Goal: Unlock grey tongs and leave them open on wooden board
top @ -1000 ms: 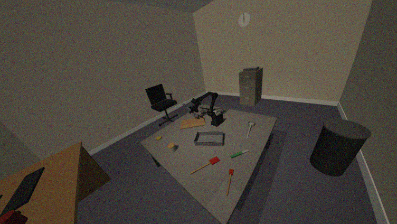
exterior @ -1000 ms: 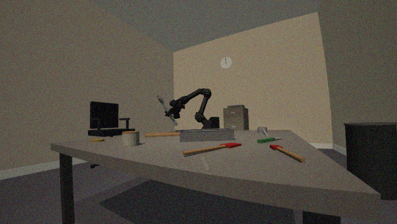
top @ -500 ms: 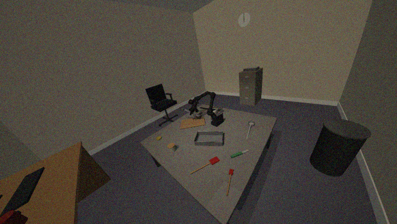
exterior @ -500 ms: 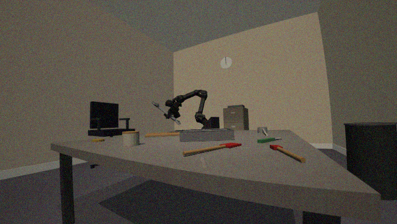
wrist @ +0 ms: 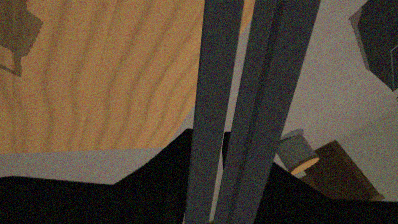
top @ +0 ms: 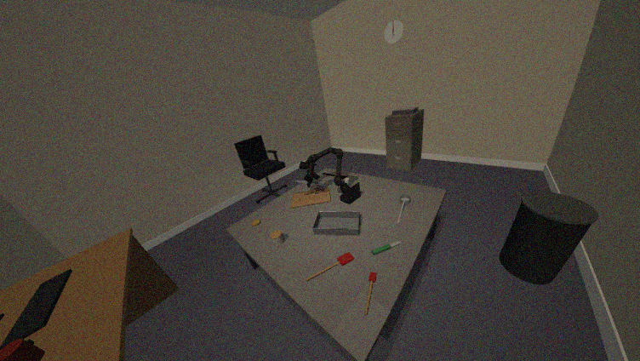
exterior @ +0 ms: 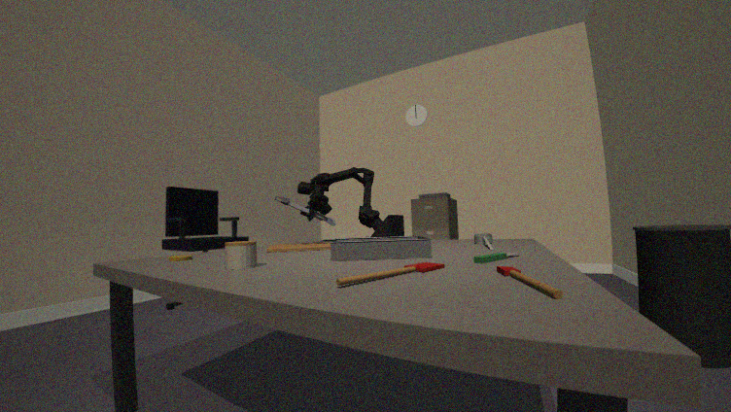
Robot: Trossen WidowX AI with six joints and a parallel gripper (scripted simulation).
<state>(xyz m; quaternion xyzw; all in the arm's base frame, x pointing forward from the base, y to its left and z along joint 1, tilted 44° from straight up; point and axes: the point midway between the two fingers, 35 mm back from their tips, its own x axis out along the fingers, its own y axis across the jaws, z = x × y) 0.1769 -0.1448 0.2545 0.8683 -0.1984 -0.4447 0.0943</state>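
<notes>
My gripper tip is 120 mm above the wooden board, 30 mm to the left of it and 10 mm past it. The rest, counted from my gripper tip: yellow disc (500 mm ahead, 130 mm to the right, 120 mm below); roasting tin (440 mm to the left, 120 mm ahead, 100 mm below); green-handled tool (800 mm to the left, 120 mm below, 80 mm ahead).
</notes>
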